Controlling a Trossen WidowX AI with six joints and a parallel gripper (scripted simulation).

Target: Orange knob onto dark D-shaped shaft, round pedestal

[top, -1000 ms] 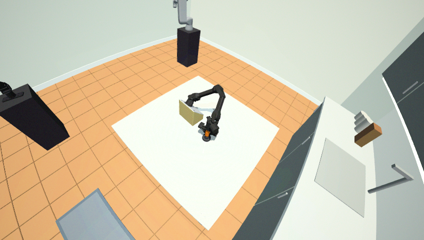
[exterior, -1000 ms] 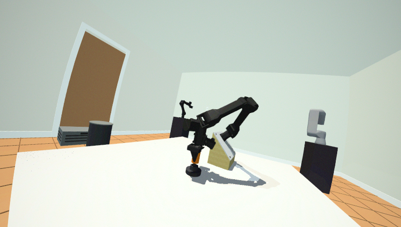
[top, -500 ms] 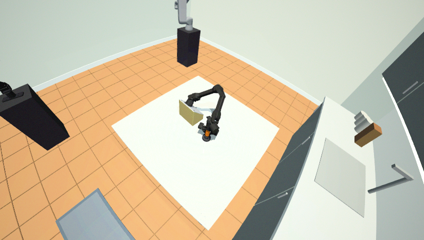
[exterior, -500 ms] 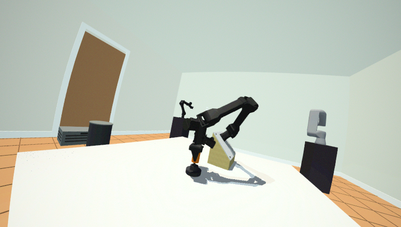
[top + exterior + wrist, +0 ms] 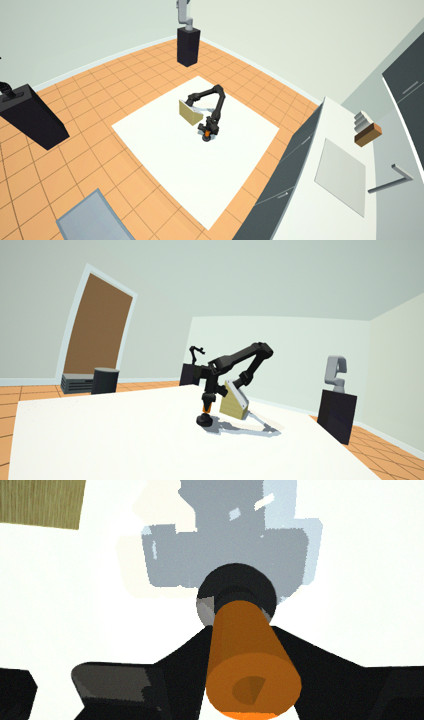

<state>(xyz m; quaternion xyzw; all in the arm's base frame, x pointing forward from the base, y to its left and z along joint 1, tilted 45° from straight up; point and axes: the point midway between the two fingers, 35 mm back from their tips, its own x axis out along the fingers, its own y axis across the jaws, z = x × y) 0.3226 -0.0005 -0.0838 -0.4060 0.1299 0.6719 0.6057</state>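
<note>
My gripper tip is 20 mm below the orange knob. From my gripper tip the other things lie so: dark round pedestal (40 mm below).
</note>
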